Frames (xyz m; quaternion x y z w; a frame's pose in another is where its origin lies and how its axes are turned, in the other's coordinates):
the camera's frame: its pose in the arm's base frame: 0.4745 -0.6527 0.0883 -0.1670 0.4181 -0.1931 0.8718
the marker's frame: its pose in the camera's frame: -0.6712 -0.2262 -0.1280 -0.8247 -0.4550 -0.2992 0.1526
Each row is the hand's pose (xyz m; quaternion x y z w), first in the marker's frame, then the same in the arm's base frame.
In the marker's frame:
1: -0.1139 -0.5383 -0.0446 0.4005 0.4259 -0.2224 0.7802
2: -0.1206 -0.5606 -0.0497 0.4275 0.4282 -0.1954 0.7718
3: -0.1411 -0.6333 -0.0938 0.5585 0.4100 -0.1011 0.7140
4: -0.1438 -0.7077 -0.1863 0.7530 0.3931 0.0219 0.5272
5: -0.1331 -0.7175 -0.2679 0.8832 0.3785 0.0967 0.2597
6: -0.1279 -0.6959 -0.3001 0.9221 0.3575 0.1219 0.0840
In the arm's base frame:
1: -0.3556 -0.1403 0.7873 -0.7017 -0.2807 -0.2448 0.6074
2: -0.3686 -0.1250 0.8001 -0.6965 -0.2492 -0.2386 0.6292
3: -0.4015 -0.0796 0.8672 -0.6431 -0.1312 -0.1874 0.7308
4: -0.4048 -0.0335 0.9766 -0.4647 0.0516 -0.1364 0.8734
5: -0.3744 -0.0353 1.0537 -0.2068 0.1981 -0.1187 0.9507
6: -0.3515 -0.0576 1.0762 -0.0365 0.2639 -0.1096 0.9576

